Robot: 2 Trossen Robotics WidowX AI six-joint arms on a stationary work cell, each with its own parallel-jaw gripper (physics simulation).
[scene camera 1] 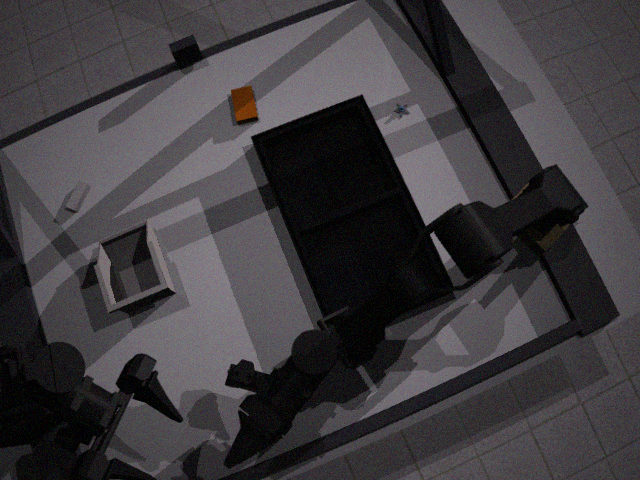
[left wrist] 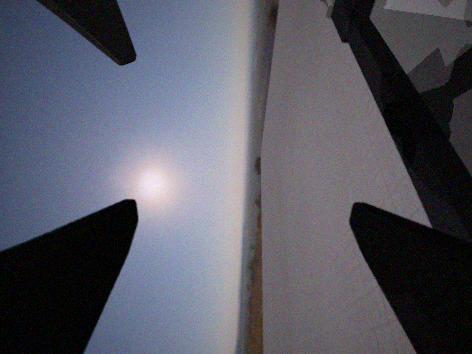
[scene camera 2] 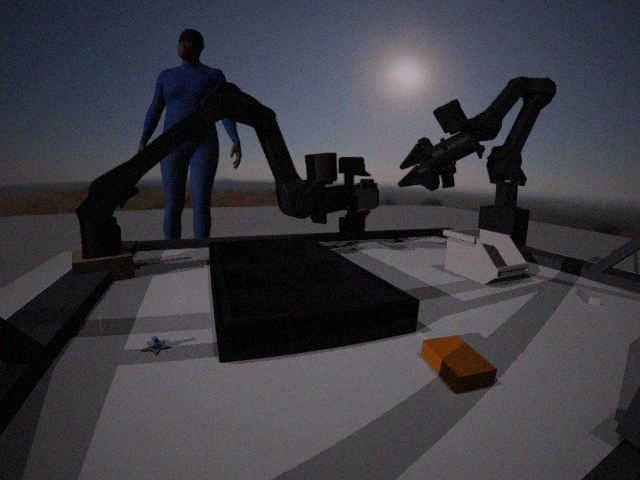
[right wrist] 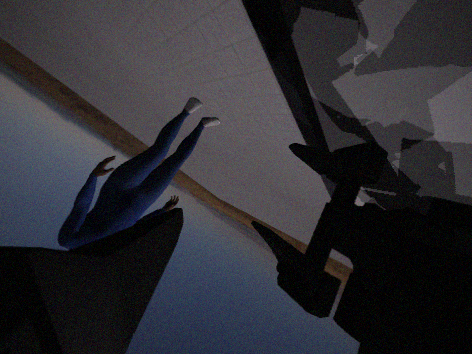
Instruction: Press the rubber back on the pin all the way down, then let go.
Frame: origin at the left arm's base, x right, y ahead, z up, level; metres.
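Seen in the pictures: left gripper, fingertip midpoint: [scene camera 1: 231,464] [left wrist: 246,211] [right wrist: 273,181]; right gripper, fingertip midpoint: [scene camera 1: 169,450] [left wrist: 142,21] [scene camera 2: 399,176] [right wrist: 258,217]; left arm's base, origin of the base link: [scene camera 2: 100,253]; right arm's base, origin of the base link: [scene camera 2: 505,207].
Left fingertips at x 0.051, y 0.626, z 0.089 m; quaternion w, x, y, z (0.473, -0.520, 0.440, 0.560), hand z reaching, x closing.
Pixels of each thing's top centre, then the offset from my left fingertips to it. "spot": a spot on its surface instead.
- small star-shaped pin, middle of its top: [scene camera 2: 153,339] [scene camera 1: 402,107] dz -0.118, dx +0.253, dy -0.602 m
- black divided tray, middle of its top: [scene camera 2: 282,263] [scene camera 1: 349,209] dz -0.090, dx +0.174, dy -0.391 m
- orange block, middle of its top: [scene camera 2: 458,353] [scene camera 1: 243,103] dz -0.111, dx +0.457, dy -0.400 m
- open white bin, surface spot: [scene camera 1: 162,263] [scene camera 2: 463,262] spot: dz -0.102, dx +0.324, dy -0.105 m
- small white block, middle of its top: [scene camera 2: 589,292] [scene camera 1: 76,195] dz -0.117, dx +0.542, dy -0.063 m
The small star-shaped pin [scene camera 1: 398,111] [scene camera 2: 156,350] lies on the table beside the black tray's far corner, with its light blue rubber back [scene camera 1: 401,108] [scene camera 2: 154,341] on top. How far down the back sits is too small to tell. It does not show in either wrist view. My left gripper [scene camera 1: 230,461] [scene camera 2: 356,196] [left wrist: 246,211] is open and empty, raised near the table edge, far from the pin. It also shows in the right wrist view [right wrist: 271,183]. My right gripper [scene camera 1: 168,448] [scene camera 2: 400,176] is open and empty, raised close to the left one.
A black divided tray [scene camera 1: 308,116] [scene camera 2: 320,330] lies between the pin and my grippers. An orange block [scene camera 1: 244,104] [scene camera 2: 457,361], an open white bin [scene camera 1: 162,263] [scene camera 2: 465,260] and a small white block [scene camera 1: 77,196] [scene camera 2: 593,299] are on the table. A person in blue [scene camera 2: 188,103] [right wrist: 135,185] stands beyond.
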